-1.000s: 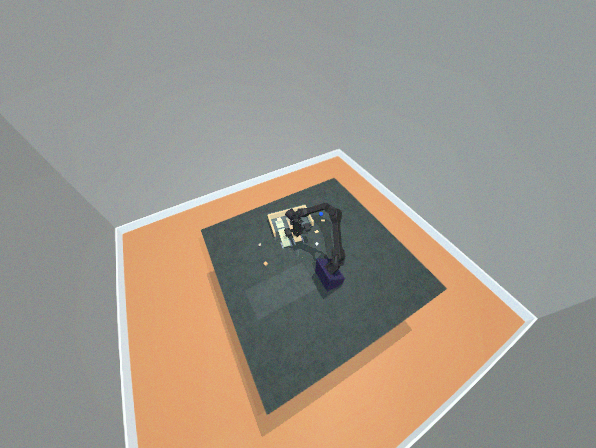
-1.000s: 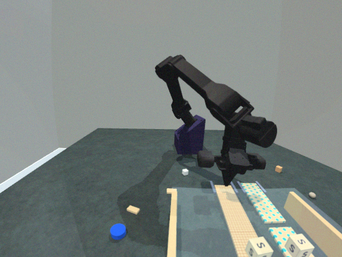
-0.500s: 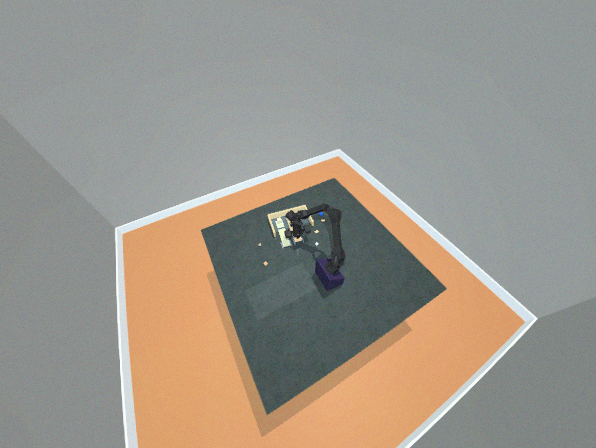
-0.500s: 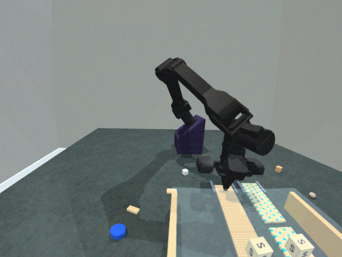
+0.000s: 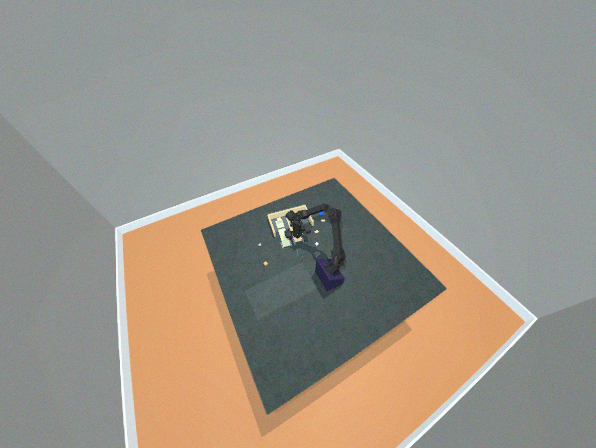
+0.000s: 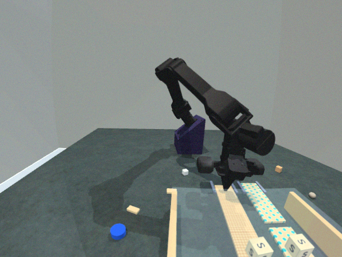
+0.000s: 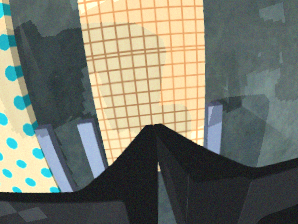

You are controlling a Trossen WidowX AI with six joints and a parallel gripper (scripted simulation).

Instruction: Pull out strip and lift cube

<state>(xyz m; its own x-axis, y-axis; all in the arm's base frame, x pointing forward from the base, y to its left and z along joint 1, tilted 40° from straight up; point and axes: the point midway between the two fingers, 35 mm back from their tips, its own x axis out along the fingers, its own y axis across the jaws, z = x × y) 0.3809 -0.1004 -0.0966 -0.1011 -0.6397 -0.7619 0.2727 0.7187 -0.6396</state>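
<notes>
Now: the dotted strip 8 cm to the left of my gripper tip and 6 cm ahead of it. Also, from my gripper tip: pebble: 27 cm to the left, 11 cm ahead; white cube: 13 cm behind, 9 cm to the right; orange cube: 31 cm to the left, 6 cm behind.
</notes>
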